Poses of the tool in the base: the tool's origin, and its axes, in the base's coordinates. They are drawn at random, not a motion.
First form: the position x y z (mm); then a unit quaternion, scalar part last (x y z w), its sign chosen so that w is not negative.
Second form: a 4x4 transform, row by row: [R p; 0 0 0 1], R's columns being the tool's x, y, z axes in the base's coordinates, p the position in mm. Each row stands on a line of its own. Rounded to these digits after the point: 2 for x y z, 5 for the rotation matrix.
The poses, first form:
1: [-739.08 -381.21 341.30 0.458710 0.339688 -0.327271 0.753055]
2: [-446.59 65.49 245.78 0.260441 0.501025 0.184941 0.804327]
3: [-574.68 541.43 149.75 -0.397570 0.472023 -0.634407 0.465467]
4: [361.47 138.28 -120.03 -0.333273 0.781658 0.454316 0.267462]
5: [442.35 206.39 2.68 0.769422 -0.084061 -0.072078 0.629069]
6: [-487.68 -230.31 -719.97 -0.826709 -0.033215 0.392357 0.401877]
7: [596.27 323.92 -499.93 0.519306 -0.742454 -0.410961 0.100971]
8: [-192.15 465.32 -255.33 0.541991 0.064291 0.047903 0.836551]
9: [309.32 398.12 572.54 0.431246 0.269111 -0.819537 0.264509]
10: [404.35 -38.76 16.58 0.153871 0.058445 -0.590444 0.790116]
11: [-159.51 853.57 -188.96 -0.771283 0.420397 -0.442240 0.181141]
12: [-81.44 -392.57 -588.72 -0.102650 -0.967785 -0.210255 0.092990]
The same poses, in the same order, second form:
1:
0.55501 0.80454 0.21136 -739.08
-0.18127 0.36496 -0.91321 -381.21
-0.81185 0.46853 0.34840 341.30
0 0 0 1

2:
0.42954 -0.03653 0.90231 -446.59
0.55848 0.79593 -0.23364 65.49
-0.70964 0.60428 0.36229 245.78
0 0 0 1

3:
-0.25056 0.21527 0.94387 -574.68
-0.96592 -0.12107 -0.22880 541.43
0.06502 -0.96902 0.23826 149.75
0 0 0 1

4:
-0.63479 -0.76404 0.11531 361.47
-0.27799 0.36505 0.88852 138.28
-0.72095 0.53196 -0.44412 -120.03
0 0 0 1

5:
0.97548 -0.03867 -0.21668 442.35
-0.22004 -0.19441 -0.95592 206.39
-0.00516 0.98016 -0.19815 2.68
0 0 0 1

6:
0.68991 -0.26044 -0.67543 -487.68
0.37028 -0.67478 0.63841 -230.31
-0.62203 -0.69053 -0.36910 -719.97
0 0 0 1

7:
-0.44025 -0.68813 -0.57676 596.27
-0.85411 0.12287 0.50537 323.92
-0.27690 0.71511 -0.64183 -499.93
0 0 0 1

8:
0.98714 -0.01046 0.15949 -192.15
0.14984 0.40790 -0.90065 465.32
-0.05564 0.91297 0.40422 -255.33
0 0 0 1

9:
-0.48812 0.66566 -0.56448 309.32
-0.20144 -0.71523 -0.66923 398.12
-0.84921 -0.21296 0.48321 572.54
0 0 0 1

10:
0.29592 0.95102 -0.08935 404.35
-0.91505 0.25540 -0.31217 -38.76
-0.27406 0.17413 0.94582 16.58
0 0 0 1

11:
0.25538 -0.48827 0.83449 -159.51
-0.80871 -0.58091 -0.09241 853.57
0.52988 -0.65126 -0.54322 -188.96
0 0 0 1

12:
-0.96163 0.23779 -0.13682 -81.44
0.15958 0.89051 0.42605 -392.57
0.22315 0.38787 -0.89429 -588.72
0 0 0 1

